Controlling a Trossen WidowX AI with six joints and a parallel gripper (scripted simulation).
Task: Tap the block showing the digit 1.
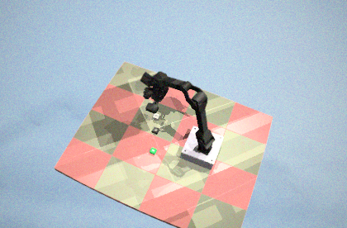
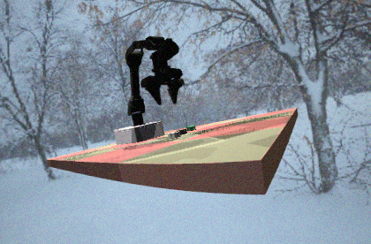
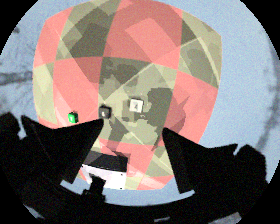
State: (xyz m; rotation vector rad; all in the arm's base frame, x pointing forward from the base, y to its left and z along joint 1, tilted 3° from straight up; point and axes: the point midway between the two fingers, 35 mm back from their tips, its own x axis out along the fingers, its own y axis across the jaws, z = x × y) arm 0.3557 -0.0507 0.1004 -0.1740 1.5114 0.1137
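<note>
My gripper tip is 50 mm past the black block, 80 mm to the right of it and 120 mm above it. Also, from my gripper tip: white block: 120 mm below; then green block: 110 mm behind, 200 mm to the left, 120 mm below.
</note>
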